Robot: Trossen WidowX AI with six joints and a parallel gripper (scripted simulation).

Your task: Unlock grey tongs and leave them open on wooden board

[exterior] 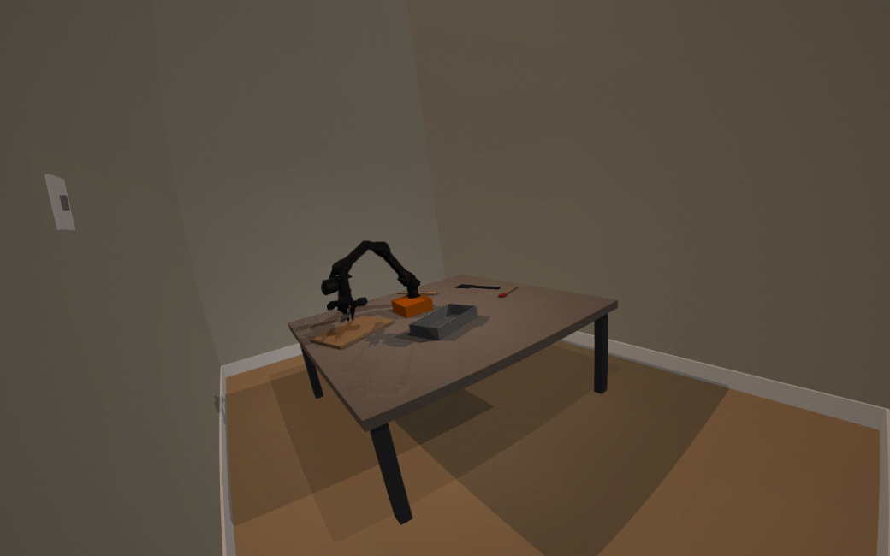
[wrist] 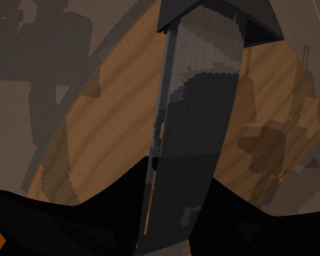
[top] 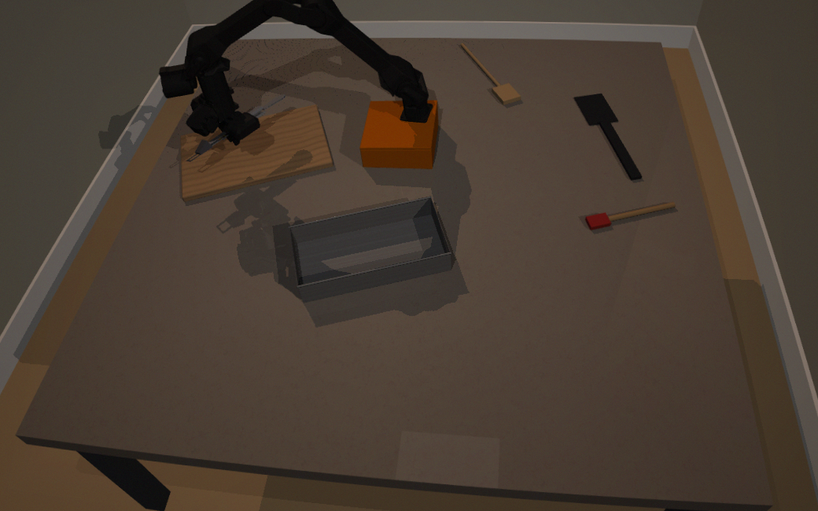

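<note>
The wooden board is 7 cm below my gripper tip and 5 cm behind it. The rest, counted from my gripper tip: red-headed spatula 88 cm to the left, 7 cm below, 2 cm behind; then roasting tin 40 cm to the left, 20 cm ahead, 5 cm below; then black spatula 83 cm to the left, 31 cm behind, 7 cm below.
</note>
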